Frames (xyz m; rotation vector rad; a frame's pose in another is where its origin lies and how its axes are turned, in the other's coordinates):
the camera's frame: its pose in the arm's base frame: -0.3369 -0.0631 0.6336 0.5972 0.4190 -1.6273
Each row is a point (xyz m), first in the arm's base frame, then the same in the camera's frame.
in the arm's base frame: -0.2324 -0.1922 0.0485
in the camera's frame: 0.4459 0.0821 -0.4054
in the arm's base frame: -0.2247 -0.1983 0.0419
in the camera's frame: 0.4541 0.0902 -0.4082
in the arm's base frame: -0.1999 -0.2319 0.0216
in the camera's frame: 0.4912 0.1181 -0.4081
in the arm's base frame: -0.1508 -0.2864 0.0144
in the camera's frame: 0.5352 0.1740 -0.3888
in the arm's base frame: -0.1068 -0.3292 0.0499
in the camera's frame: 0.5448 0.2260 -0.3415
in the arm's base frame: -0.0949 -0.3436 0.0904
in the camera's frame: 0.5310 0.2425 -0.3024
